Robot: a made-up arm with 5 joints.
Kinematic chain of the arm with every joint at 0, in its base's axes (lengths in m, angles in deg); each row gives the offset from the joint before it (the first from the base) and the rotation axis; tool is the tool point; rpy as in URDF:
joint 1: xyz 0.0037 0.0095 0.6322 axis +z
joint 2: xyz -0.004 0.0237 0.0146 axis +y
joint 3: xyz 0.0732 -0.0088 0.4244 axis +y
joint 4: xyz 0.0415 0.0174 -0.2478 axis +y
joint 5: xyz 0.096 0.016 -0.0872 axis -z
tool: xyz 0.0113 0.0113 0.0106 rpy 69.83 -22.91 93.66
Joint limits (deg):
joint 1: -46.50..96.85
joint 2: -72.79..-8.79
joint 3: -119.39..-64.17
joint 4: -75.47..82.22
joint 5: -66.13..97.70
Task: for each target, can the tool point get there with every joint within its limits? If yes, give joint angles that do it. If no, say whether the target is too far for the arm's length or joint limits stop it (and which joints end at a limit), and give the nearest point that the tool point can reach.
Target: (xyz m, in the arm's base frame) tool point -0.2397 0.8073 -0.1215
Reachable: no: too far | nearest point -0.3447 0.4533 0.9677 | short by 1.150 m
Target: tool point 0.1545 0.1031 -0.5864
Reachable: no: too far | nearest point 0.3035 0.1956 0.9509 | short by 1.547 m
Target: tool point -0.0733 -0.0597 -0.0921
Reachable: no: joint limits stop it (at a limit: joint 1, joint 2, joint 3, joint 4, joint 5) | nearest point 0.2667 -0.2159 0.9519 | short by 1.109 m
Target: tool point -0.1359 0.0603 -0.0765
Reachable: no: joint limits stop it (at a limit: joint 1, joint 2, joint 3, joint 4, joint 5) | nearest point -0.0983 0.3289 0.9543 | short by 1.066 m
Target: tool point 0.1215 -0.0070 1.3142
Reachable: yes | joints -29.53 -32.00 -93.76 49.36 61.67
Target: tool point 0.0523 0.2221 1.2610
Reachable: yes | joints 67.04 -21.66 -77.24 4.94 84.29
